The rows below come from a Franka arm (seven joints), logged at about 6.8 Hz.
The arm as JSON. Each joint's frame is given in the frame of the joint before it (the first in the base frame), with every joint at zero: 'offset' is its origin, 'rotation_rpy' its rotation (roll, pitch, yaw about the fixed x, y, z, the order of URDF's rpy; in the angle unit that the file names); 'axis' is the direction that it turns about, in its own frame. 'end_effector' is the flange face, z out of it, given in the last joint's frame.
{
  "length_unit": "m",
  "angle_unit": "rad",
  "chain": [
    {
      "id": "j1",
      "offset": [
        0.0,
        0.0,
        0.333
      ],
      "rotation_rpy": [
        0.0,
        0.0,
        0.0
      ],
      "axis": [
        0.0,
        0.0,
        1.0
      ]
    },
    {
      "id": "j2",
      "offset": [
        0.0,
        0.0,
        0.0
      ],
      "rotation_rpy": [
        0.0,
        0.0,
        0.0
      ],
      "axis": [
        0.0,
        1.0,
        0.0
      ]
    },
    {
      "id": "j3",
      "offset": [
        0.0,
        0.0,
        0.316
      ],
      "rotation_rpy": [
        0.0,
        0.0,
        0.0
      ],
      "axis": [
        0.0,
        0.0,
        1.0
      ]
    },
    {
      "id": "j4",
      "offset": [
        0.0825,
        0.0,
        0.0
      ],
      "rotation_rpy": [
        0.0,
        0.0,
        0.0
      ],
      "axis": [
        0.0,
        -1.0,
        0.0
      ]
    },
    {
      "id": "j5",
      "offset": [
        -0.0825,
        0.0,
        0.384
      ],
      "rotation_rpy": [
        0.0,
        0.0,
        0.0
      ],
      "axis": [
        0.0,
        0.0,
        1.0
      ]
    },
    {
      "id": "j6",
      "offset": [
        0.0,
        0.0,
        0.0
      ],
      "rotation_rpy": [
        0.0,
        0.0,
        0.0
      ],
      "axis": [
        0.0,
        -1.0,
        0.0
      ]
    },
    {
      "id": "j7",
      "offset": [
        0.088,
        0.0,
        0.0
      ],
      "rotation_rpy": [
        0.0,
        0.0,
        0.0
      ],
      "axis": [
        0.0,
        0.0,
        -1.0
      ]
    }
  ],
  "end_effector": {
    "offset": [
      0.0,
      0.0,
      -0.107
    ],
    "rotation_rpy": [
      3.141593,
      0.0,
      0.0
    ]
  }
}
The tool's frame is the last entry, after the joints.
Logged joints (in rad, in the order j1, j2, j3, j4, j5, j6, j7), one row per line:
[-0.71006 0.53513 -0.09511 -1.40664 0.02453 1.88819 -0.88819]
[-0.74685 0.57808 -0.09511 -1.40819 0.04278 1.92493 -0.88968]
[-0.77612 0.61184 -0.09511 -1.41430 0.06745 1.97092 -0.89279]
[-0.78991 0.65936 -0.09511 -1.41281 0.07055 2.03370 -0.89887]
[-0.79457 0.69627 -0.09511 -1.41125 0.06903 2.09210 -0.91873]
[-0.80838 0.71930 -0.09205 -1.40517 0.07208 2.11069 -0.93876]
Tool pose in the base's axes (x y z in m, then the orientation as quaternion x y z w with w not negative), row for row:
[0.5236 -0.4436 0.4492 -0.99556 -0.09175 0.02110 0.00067]
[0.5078 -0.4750 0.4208 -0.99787 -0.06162 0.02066 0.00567]
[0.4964 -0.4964 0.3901 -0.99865 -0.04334 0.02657 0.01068]
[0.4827 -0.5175 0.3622 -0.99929 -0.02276 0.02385 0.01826]
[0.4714 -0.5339 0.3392 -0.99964 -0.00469 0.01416 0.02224]
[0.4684 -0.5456 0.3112 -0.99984 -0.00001 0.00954 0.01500]
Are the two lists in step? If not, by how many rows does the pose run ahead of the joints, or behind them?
The pose runs 2 rows behind the joints: the pose in row i belongs to the joints in row i - 2.
